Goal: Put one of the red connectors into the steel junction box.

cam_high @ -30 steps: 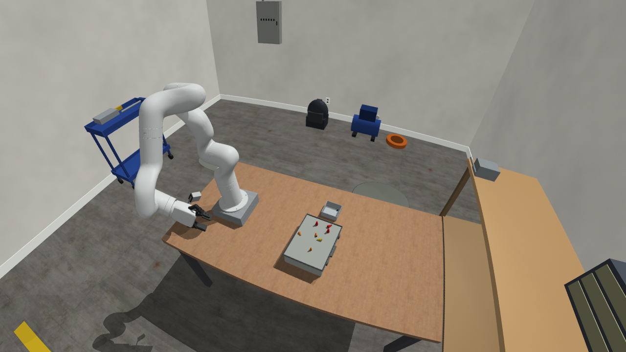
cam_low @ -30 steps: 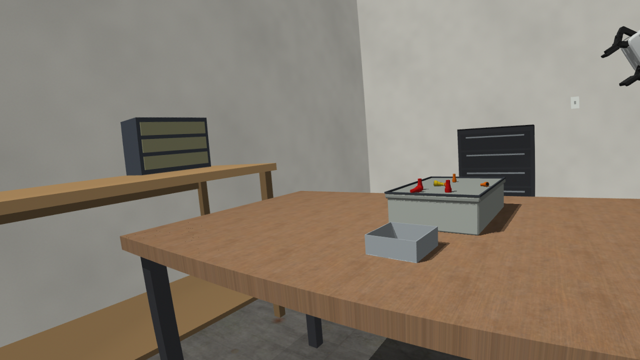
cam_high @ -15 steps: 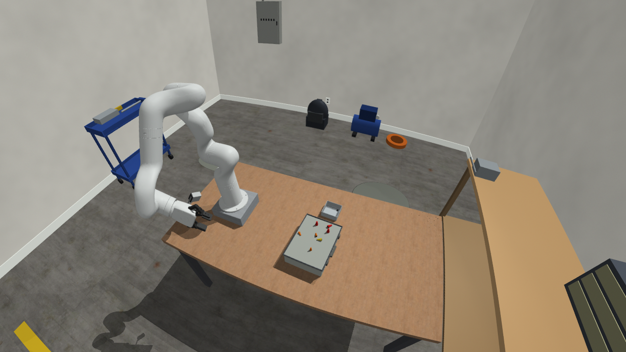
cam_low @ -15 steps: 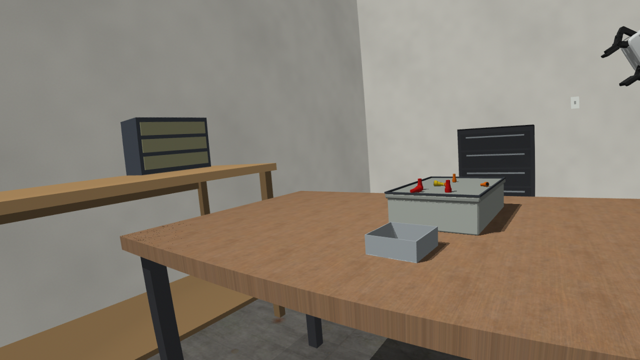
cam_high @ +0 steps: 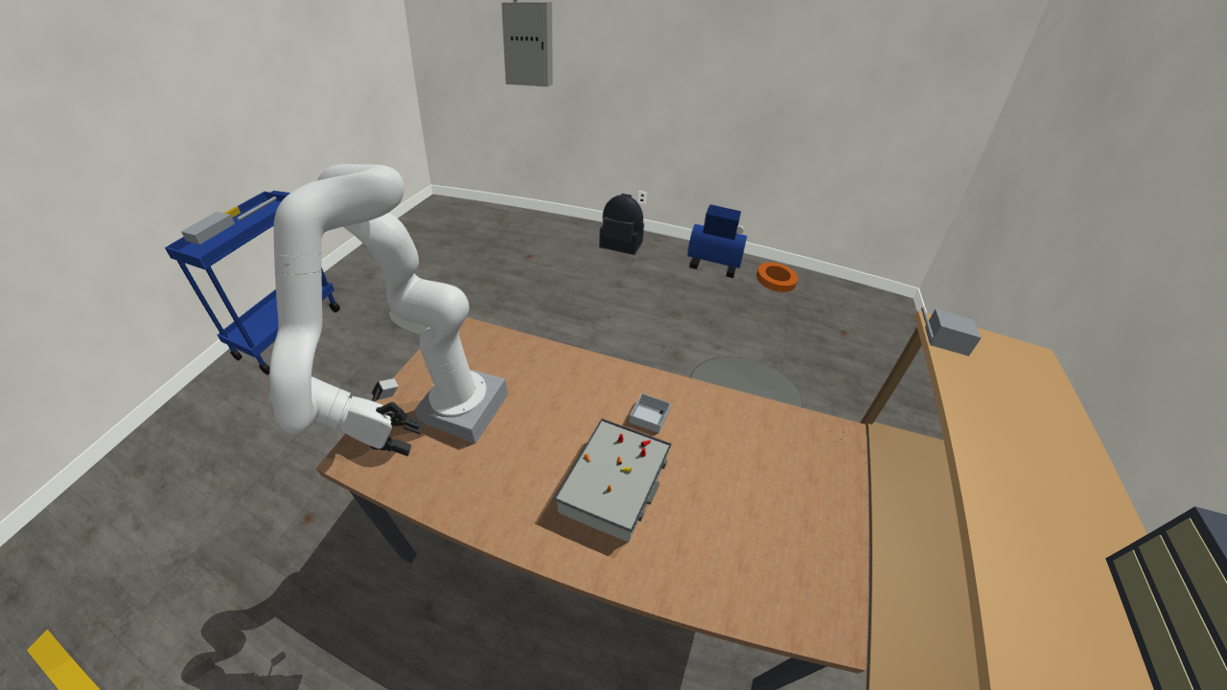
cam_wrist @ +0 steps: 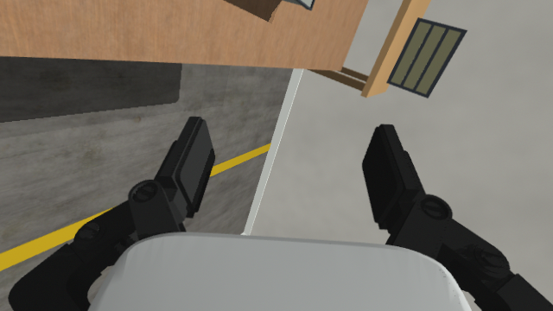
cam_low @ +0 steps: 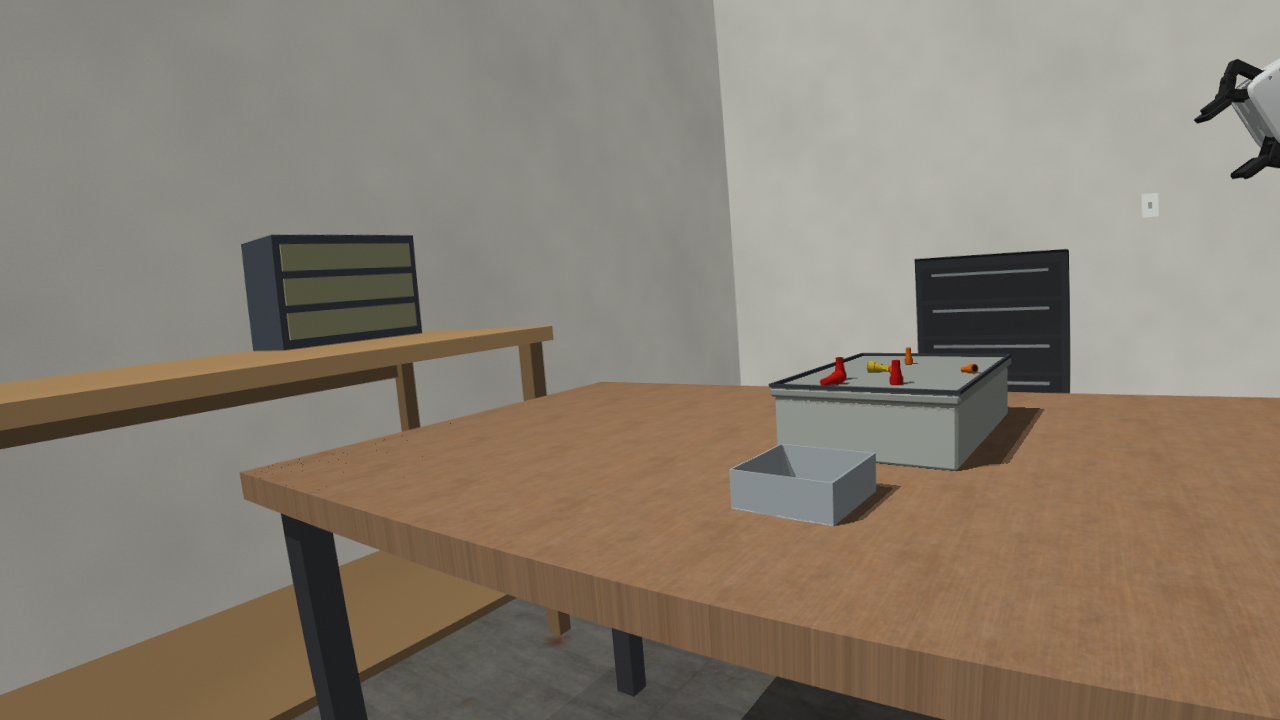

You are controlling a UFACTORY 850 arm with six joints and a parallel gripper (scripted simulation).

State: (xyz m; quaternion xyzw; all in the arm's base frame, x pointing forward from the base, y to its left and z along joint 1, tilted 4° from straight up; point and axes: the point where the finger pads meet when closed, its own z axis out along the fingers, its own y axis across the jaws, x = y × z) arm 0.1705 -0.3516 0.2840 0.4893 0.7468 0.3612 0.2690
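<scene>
The yellow connector is 430 mm ahead of my hand, 270 mm below it and 260 mm to the left of it. The rest, counted from my hand: grey tool case (410 mm ahead, 300 mm below, 250 mm to the left).
</scene>
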